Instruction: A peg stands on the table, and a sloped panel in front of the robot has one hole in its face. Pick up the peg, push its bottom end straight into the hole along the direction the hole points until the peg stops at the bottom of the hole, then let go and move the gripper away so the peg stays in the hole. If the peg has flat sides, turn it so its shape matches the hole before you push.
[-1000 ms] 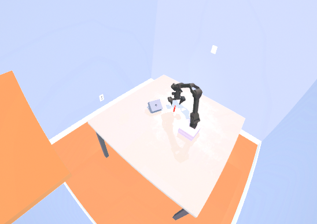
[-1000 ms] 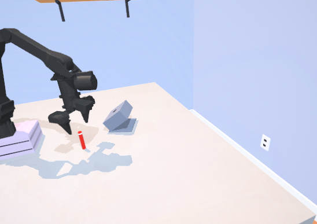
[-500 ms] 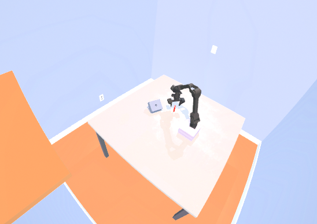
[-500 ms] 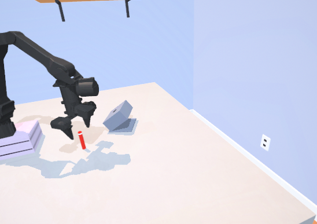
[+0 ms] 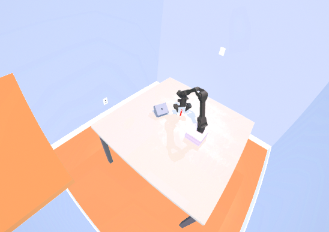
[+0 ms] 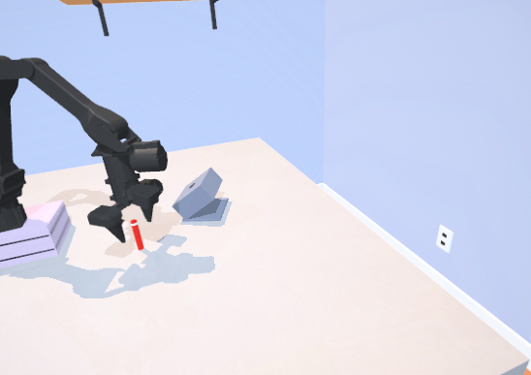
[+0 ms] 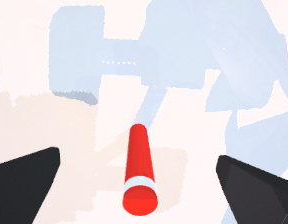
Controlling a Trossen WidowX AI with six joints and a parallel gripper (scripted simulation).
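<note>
My gripper tip is now 1 cm below the red round peg. Also, from my gripper tip: sloped panel (18 cm ahead, 11 cm to the left, 1 cm above).
</note>
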